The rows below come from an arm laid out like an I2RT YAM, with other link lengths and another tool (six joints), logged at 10 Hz.
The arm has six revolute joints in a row. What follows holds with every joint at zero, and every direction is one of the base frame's. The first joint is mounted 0.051 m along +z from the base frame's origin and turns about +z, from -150 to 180 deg. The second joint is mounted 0.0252 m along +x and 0.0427 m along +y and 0.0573 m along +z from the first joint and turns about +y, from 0 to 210 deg. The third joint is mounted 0.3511 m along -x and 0.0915 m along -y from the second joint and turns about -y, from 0 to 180 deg. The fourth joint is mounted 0.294 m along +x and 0.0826 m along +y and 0.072 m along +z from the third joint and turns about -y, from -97 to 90 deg. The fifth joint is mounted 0.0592 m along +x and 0.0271 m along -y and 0.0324 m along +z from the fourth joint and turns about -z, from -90 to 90 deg. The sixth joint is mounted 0.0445 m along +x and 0.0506 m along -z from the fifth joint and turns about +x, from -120 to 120 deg. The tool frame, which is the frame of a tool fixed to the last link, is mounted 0.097 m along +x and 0.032 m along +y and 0.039 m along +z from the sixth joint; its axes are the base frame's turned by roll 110.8, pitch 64.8 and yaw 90 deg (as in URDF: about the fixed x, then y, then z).
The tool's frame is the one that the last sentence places.
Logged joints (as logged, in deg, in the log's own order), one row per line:
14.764 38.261 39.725 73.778 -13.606 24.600
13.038 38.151 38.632 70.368 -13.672 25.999
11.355 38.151 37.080 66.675 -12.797 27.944
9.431 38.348 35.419 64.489 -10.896 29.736
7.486 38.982 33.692 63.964 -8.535 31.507
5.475 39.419 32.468 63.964 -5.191 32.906
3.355 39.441 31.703 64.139 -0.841 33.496
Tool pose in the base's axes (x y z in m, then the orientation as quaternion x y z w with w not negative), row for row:
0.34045 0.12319 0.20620 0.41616 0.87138 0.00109 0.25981
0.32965 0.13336 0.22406 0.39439 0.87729 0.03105 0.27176
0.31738 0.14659 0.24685 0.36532 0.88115 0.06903 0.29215
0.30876 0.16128 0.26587 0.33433 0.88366 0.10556 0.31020
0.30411 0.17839 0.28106 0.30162 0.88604 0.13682 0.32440
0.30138 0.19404 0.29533 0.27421 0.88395 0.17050 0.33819
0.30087 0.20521 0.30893 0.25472 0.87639 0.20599 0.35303
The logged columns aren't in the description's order. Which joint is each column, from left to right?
Columns, left to right: joint 5, joint 3, joint 6, joint 2, joint 4, joint 1.
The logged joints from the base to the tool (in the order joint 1, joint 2, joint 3, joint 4, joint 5, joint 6), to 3 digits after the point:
24.600 73.778 38.261 -13.606 14.764 39.725
25.999 70.368 38.151 -13.672 13.038 38.632
27.944 66.675 38.151 -12.797 11.355 37.080
29.736 64.489 38.348 -10.896 9.431 35.419
31.507 63.964 38.982 -8.535 7.486 33.692
32.906 63.964 39.419 -5.191 5.475 32.468
33.496 64.139 39.441 -0.841 3.355 31.703

